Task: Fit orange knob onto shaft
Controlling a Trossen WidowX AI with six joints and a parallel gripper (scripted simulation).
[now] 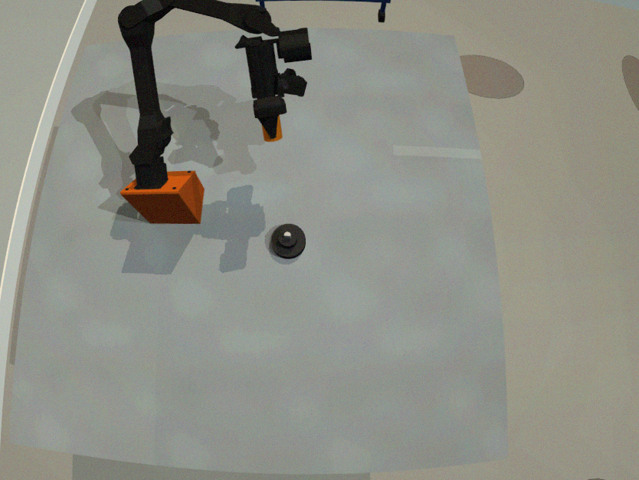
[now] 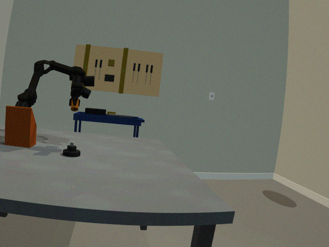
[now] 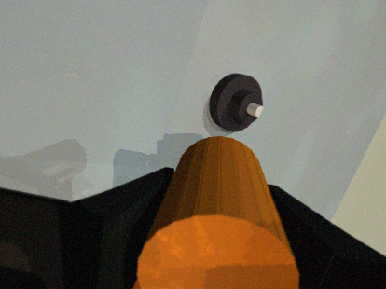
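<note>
Right now the orange knob is 30 mm above my gripper tip and 20 mm to the left of it. Also, from my gripper tip: round pedestal 180 mm to the right, 180 mm below, 30 mm ahead.
</note>
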